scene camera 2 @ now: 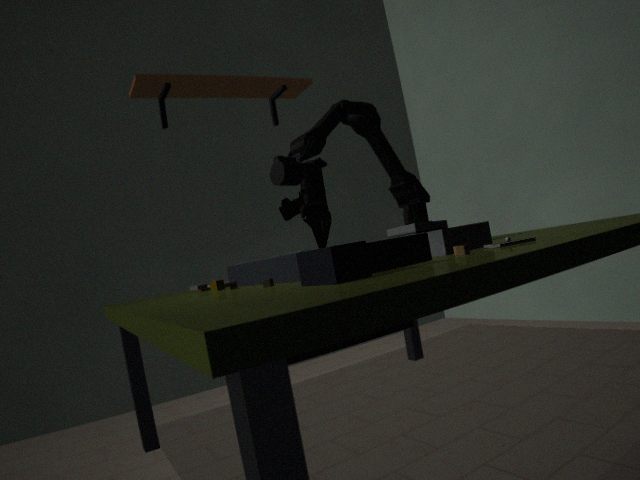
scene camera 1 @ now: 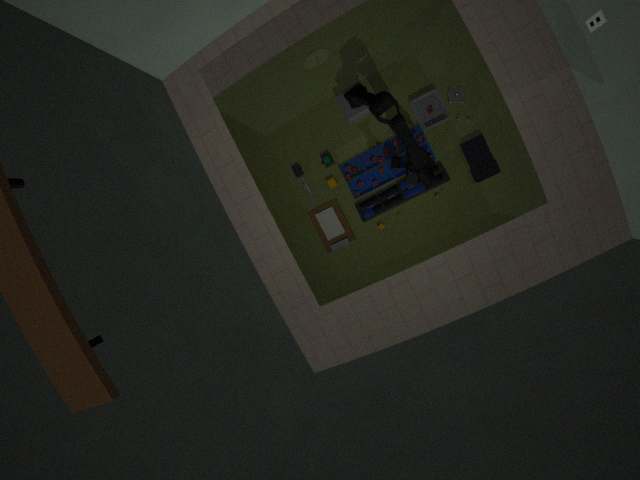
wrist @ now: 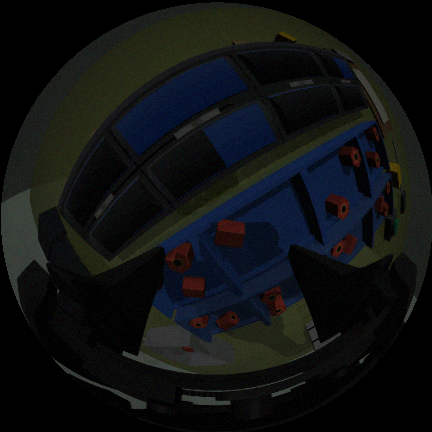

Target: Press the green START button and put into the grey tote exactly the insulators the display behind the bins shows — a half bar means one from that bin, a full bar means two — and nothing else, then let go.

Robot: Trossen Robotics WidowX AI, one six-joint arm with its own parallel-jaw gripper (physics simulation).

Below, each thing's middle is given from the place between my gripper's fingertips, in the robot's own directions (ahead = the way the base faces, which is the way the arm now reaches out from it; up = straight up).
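Measured from my hand: dark box (scene camera 2: 338,264), 30 mm below, 50 mm ahead, 340 mm to the left; grey tote (scene camera 2: 441,242), 30 mm below, 170 mm to the left, 230 mm behind.
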